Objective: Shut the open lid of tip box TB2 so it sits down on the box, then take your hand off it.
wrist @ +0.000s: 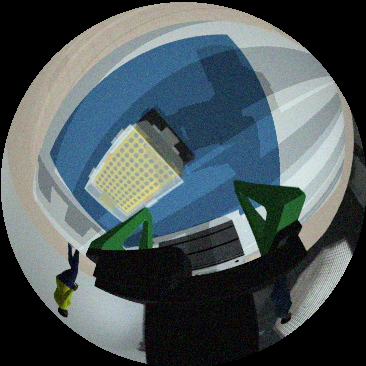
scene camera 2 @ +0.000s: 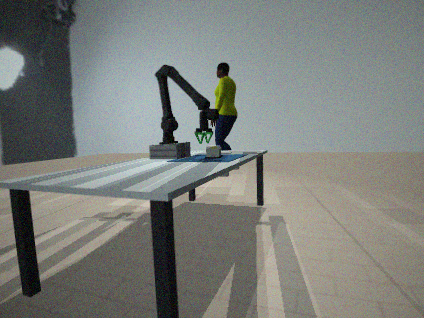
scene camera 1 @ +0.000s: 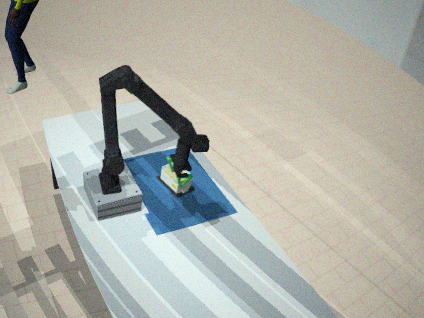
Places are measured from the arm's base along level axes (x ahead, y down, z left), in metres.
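Where they show: gripper, fingertip midpoint: [wrist: 189,199] [scene camera 2: 204,143] [scene camera 1: 177,179]; arm's base, origin of the base link: [scene camera 2: 168,143] [scene camera 1: 109,183].
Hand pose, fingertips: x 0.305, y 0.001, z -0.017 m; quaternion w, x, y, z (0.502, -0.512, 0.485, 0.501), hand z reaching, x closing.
Each offset is from my fingertips to the top centre of the thing. "spot": to the spot under its first point. Level surfaces: height alone.
Tip box TB2 @[dx +0.028, dy +0.020, dz +0.074 m] [scene camera 1: 169,179] [scene camera 2: 213,151] [wrist: 159,134] is a pale box standing upright on a dark base on the blue mat. Its clear lid @[spot: dx +0.041, dy +0.020, dz +0.047 m] [wrist: 136,169] lies flat over the yellow, dotted tip rack in the wrist view and appears down on the box; whether its edge is fully seated cannot be told. My gripper [scene camera 1: 180,170] [scene camera 2: 204,141] [wrist: 189,199] has green fingers, which are wide open and empty. It hangs above the box, overlapping part of it in scene camera 1. In scene camera 2 a gap shows between fingertips and box.
The blue mat @[dy +0.097 m] [scene camera 1: 210,205] [wrist: 250,150] lies on a pale, shadow-striped table @[dy +0.100 m] [scene camera 1: 190,270] [scene camera 2: 100,177]. The grey arm base [scene camera 1: 120,200] [scene camera 2: 170,151] stands beside the mat. A person in a yellow top [scene camera 2: 226,97] [wrist: 63,295] stands beyond the table.
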